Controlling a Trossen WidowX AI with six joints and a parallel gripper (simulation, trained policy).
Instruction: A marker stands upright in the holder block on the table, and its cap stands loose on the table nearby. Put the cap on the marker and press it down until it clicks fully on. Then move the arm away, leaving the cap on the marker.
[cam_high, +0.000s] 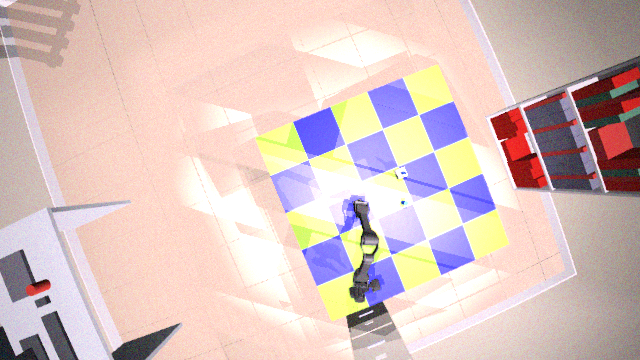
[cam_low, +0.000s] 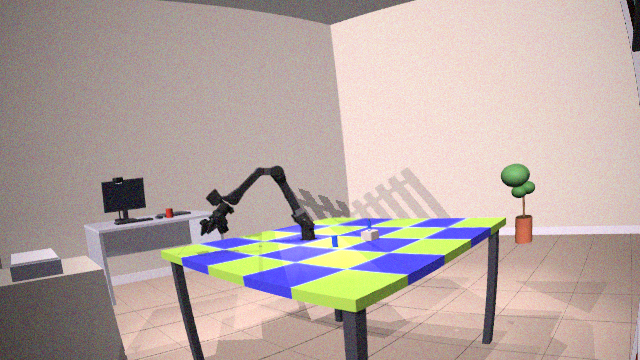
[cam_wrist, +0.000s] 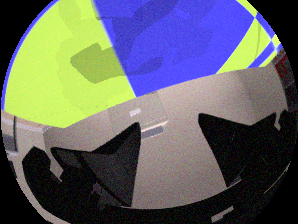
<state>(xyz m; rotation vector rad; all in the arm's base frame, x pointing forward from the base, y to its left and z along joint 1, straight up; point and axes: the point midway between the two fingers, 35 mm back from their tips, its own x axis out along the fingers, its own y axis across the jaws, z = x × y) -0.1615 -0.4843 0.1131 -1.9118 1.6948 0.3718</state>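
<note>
Now: the blue cap 43 cm ahead of my gripper tip, 41 cm to the left of it and 7 cm below it. Round my gripper tip: white holder block (48 cm ahead, 60 cm to the left, 7 cm below).
</note>
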